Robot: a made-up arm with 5 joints. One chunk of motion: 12 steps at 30 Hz.
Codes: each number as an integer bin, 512 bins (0 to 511) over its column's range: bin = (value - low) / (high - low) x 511, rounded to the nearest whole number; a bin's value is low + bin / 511 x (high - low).
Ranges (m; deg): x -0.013..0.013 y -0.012..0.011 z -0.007..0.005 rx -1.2..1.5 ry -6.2..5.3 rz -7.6..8
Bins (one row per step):
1: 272 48 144 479 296 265
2: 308 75 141 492 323 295
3: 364 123 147 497 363 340
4: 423 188 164 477 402 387
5: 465 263 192 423 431 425
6: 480 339 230 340 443 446
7: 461 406 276 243 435 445
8: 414 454 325 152 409 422
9: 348 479 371 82 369 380
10: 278 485 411 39 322 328
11: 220 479 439 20 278 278
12: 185 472 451 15 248 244
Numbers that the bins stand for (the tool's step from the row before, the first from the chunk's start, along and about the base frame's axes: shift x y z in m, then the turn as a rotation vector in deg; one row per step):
1: 0.00084 -0.00984 -0.00362 1.331 0.461 0.490
2: 0.00267 -0.00862 -0.00369 1.400 1.069 1.406
3: 0.00552 -0.00646 -0.00355 1.426 1.969 2.780
4: 0.00852 -0.00354 -0.00315 1.320 2.847 4.214
5: 0.01066 -0.00016 -0.00249 1.035 3.500 5.375
6: 0.01142 0.00326 -0.00160 0.596 3.770 6.016
7: 0.01046 0.00627 -0.00052 0.084 3.590 5.985
8: 0.00806 0.00843 0.00063 -0.397 3.005 5.283
9: 0.00471 0.00956 0.00171 -0.767 2.104 4.001
10: 0.00114 0.00983 0.00265 -0.994 1.047 2.413
11: -0.00181 0.00956 0.00331 -1.094 0.056 0.887
12: -0.00359 0.00924 0.00359 -1.121 -0.619 -0.151

